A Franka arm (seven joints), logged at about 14 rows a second.
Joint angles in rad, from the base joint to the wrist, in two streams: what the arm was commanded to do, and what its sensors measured. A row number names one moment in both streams.
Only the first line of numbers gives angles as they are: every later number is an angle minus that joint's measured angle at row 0.
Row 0, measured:
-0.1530, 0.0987, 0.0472, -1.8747, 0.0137, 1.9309, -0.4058
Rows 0 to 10, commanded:
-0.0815, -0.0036, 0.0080, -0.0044, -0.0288, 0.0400, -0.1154
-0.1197, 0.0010, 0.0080, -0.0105, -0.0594, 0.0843, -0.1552
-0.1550, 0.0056, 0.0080, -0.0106, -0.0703, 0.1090, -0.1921
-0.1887, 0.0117, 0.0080, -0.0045, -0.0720, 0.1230, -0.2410
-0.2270, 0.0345, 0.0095, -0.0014, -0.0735, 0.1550, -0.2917
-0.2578, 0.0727, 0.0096, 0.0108, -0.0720, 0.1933, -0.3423
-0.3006, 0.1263, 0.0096, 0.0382, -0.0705, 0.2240, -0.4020
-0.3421, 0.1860, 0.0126, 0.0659, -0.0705, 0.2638, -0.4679
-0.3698, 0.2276, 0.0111, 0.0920, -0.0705, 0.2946, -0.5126
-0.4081, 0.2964, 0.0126, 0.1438, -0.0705, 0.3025, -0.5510
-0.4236, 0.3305, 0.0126, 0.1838, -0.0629, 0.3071, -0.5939
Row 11, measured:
-0.3750, 0.2098, -0.0080, 0.0556, -0.0579, 0.3016, -0.5218
